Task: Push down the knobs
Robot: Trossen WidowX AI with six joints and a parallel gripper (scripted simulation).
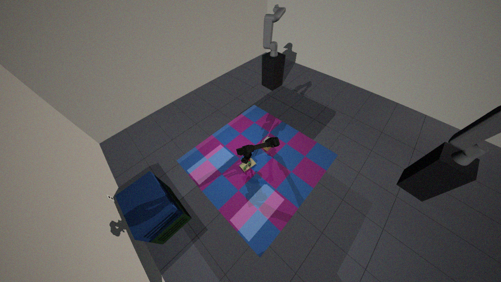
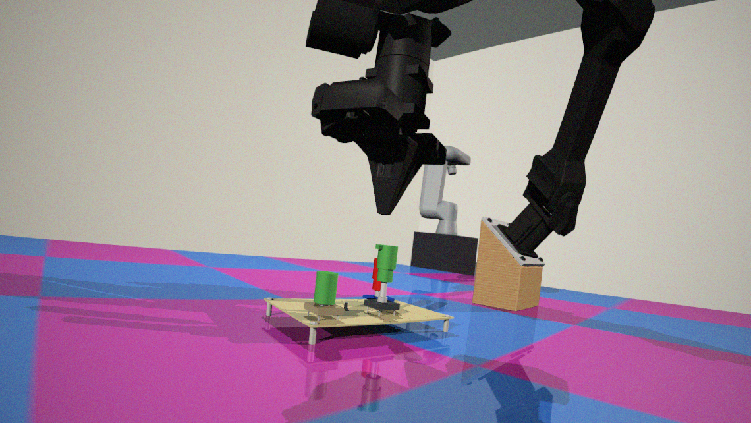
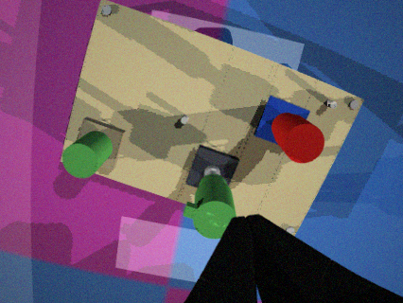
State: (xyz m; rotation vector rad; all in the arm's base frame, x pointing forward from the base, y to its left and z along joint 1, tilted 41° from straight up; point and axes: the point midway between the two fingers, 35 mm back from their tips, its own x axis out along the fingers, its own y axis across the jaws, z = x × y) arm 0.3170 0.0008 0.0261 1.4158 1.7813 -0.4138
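Right now the green knob is 4 cm below my gripper tip, 2 cm to the left of it and 1 cm ahead of it. Also, from my gripper tip: red knob (6 cm below, 3 cm behind, 2 cm to the right).
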